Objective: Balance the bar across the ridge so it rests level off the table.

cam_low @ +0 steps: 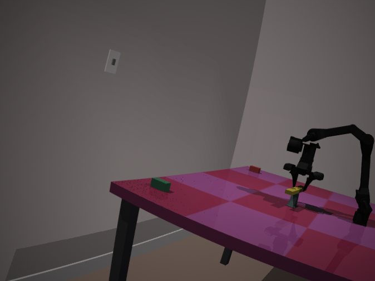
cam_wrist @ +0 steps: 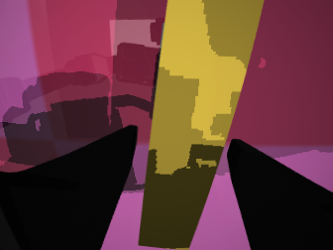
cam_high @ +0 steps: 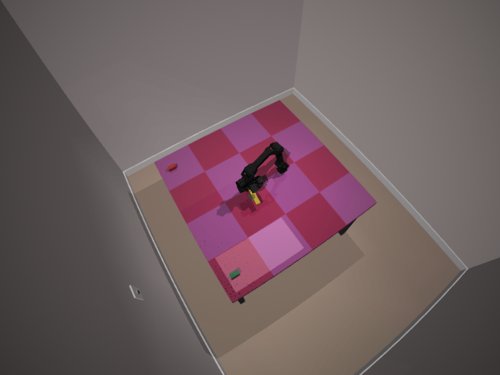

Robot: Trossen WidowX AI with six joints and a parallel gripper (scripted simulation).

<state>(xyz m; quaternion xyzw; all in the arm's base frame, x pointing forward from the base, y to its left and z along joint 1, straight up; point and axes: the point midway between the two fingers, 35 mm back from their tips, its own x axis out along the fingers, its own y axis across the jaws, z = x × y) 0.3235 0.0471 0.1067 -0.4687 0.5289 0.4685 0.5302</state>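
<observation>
Right now the yellow bar is 3 cm to the left of my gripper tip. Round my gripper tip: red block (55 cm to the right, 42 cm ahead, 6 cm below); then green block (45 cm to the left, 42 cm ahead, 6 cm below).
</observation>
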